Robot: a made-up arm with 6 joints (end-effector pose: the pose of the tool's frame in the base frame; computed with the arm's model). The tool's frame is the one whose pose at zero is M.
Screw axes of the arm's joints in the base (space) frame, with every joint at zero. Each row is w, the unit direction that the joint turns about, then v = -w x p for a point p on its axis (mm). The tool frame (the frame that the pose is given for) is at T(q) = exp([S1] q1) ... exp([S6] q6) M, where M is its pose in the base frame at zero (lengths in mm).
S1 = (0, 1, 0, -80, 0, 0)
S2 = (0, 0, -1, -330, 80, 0)
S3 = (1, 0, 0, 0, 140, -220)
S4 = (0, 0, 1, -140, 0, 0)
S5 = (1, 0, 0, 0, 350, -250)
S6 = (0, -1, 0, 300, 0, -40)
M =
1 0 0 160
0 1 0 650
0 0 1 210
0 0 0 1
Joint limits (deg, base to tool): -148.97..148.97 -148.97..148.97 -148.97..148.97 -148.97..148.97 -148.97..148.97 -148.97..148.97
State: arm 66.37 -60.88 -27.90 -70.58 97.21 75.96
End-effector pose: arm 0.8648 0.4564 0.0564 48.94 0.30 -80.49
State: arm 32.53 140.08 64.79 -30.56 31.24 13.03
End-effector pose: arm -0.1857 0.2592 0.6791 79.84 -4.81 -170.08
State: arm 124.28 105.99 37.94 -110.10 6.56 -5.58
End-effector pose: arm 0.2017 -0.0525 0.9710 83.50 -56.42 113.73
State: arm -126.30 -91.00 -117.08 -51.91 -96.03 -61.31
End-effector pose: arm -0.4358 0.3823 0.0198 131.53 58.72 -129.77
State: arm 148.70 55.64 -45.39 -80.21 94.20 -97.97
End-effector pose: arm -0.0669 0.0900 -0.7136 -113.82 14.51 -139.08
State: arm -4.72 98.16 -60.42 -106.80 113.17 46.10
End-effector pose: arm 0.0881 0.2060 0.9746 153.85 -13.92 112.89
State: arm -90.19 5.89 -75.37 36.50 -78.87 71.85
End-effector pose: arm 0.1213 0.1125 -0.1113 -167.67 14.91 27.26
